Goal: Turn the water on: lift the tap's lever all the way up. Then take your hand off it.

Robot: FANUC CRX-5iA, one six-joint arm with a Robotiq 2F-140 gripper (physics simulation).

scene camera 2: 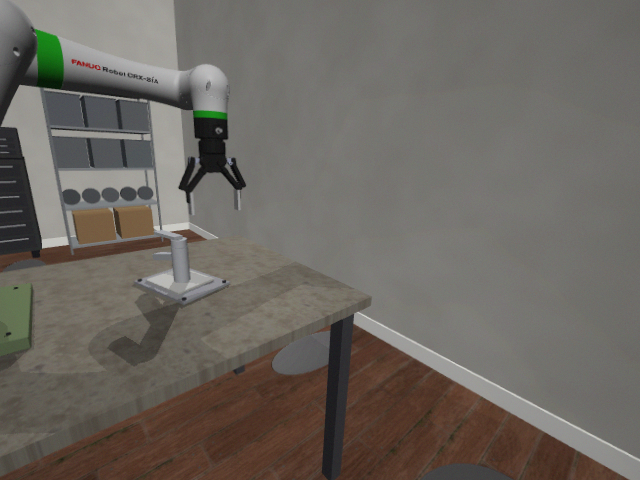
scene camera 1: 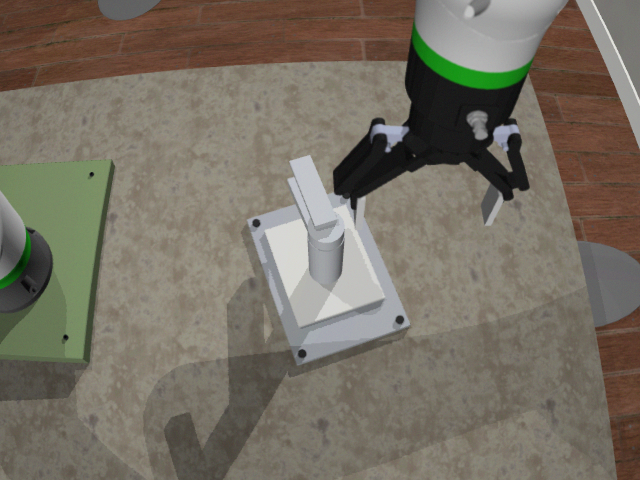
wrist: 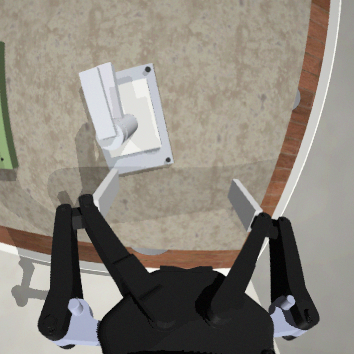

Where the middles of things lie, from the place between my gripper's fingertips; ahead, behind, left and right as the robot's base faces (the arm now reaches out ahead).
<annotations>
My gripper is now 100 mm past the flat lever (scene camera 1: 326,228), 90 mm to the right of it and 90 mm above it. From my hand the other things lie so: base plate (scene camera 1: 383,317): 220 mm below, 100 mm behind, 50 mm to the left.
</annotations>
